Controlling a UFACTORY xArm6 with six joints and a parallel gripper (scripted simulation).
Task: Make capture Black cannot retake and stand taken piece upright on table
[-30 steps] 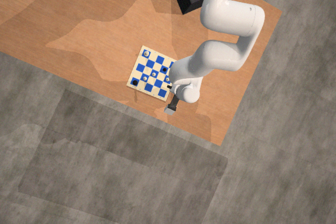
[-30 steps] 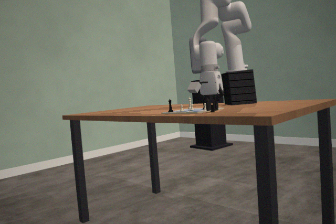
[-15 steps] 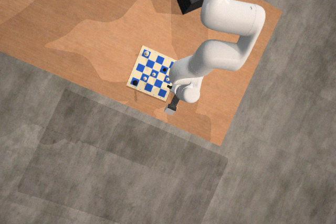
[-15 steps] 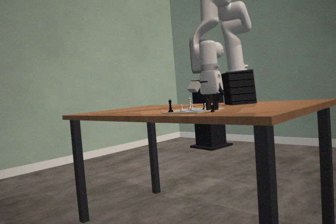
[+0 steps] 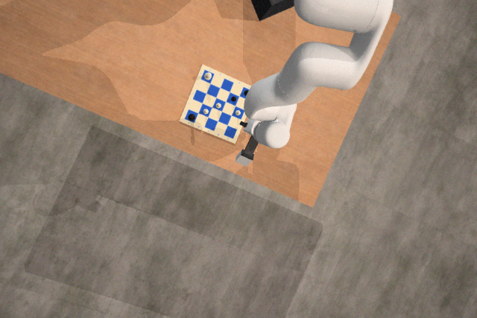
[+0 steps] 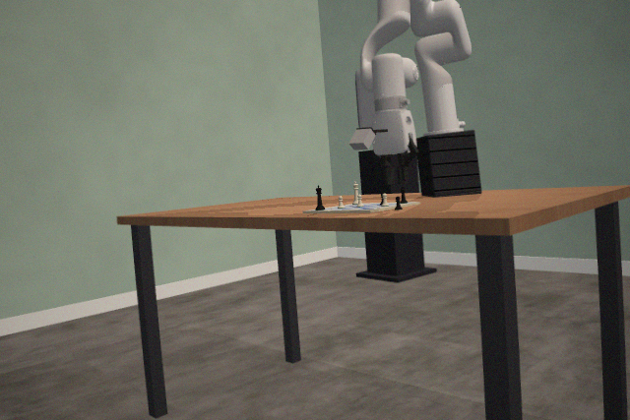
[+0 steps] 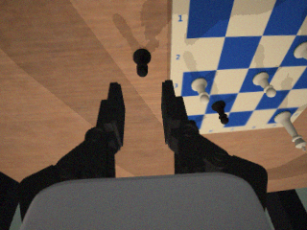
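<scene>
Right now the tall white piece is 230 mm to the right of my hand, 80 mm behind it and 40 mm below it. From my hand the other things lie so: blue-and-cream chessboard (140 mm to the right, 80 mm below, 20 mm behind); then tall black piece (200 mm to the right, 70 mm ahead, 40 mm below).
</scene>
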